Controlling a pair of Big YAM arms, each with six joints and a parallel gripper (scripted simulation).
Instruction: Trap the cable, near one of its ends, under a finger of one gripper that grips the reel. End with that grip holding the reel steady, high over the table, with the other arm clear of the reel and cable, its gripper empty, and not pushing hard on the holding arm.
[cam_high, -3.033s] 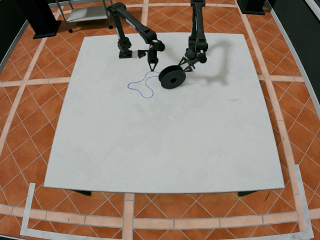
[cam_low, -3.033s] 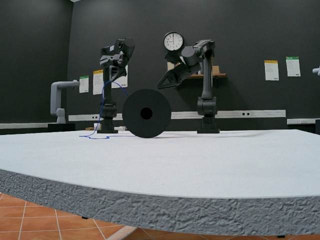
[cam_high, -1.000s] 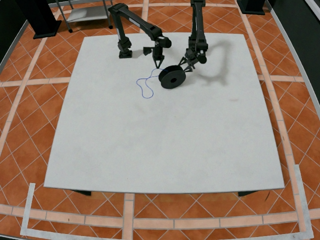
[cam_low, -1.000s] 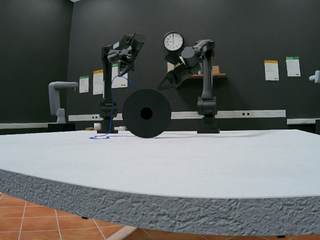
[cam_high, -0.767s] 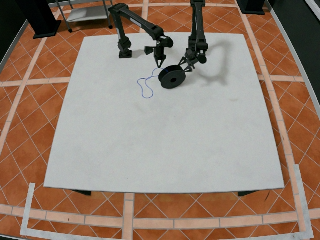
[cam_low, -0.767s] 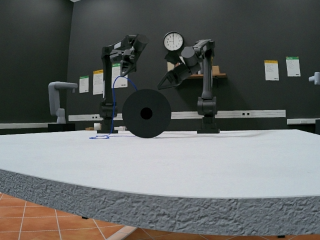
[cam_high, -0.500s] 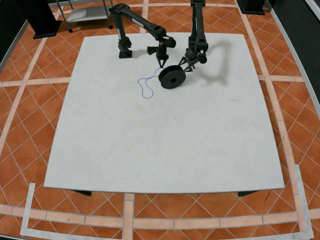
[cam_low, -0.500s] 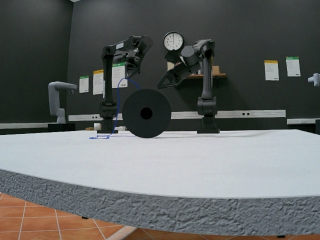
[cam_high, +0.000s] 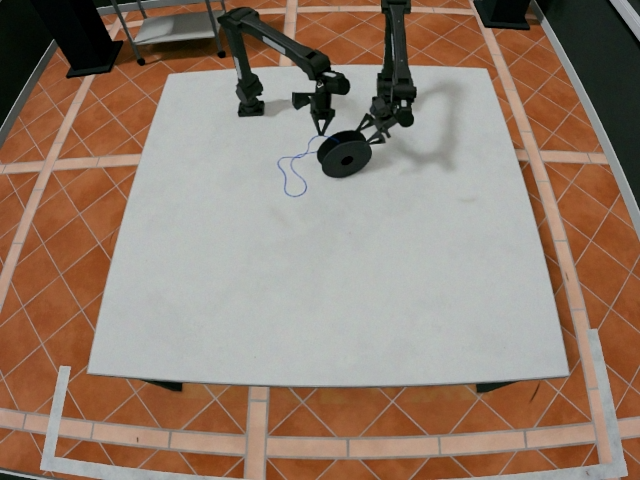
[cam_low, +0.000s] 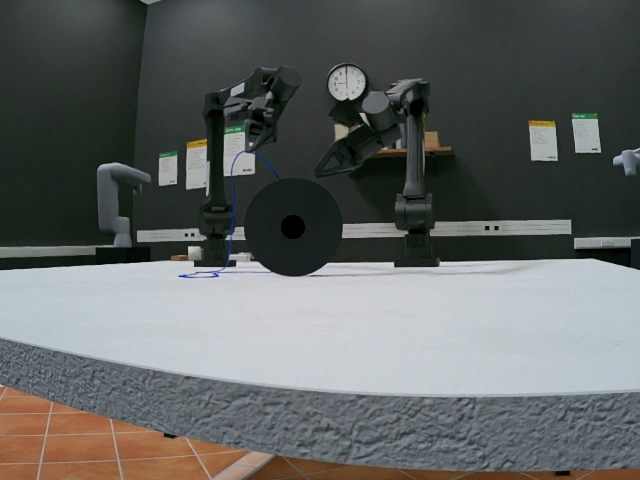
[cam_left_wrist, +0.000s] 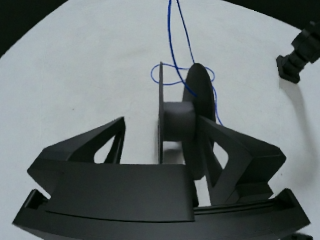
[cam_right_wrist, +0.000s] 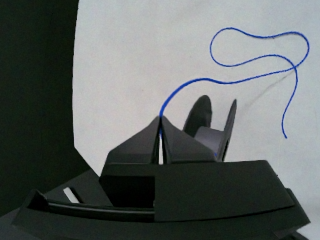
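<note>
Right now the black reel is 1 cm behind my left hand, 6 cm to the right of it and 12 cm below it.
</note>
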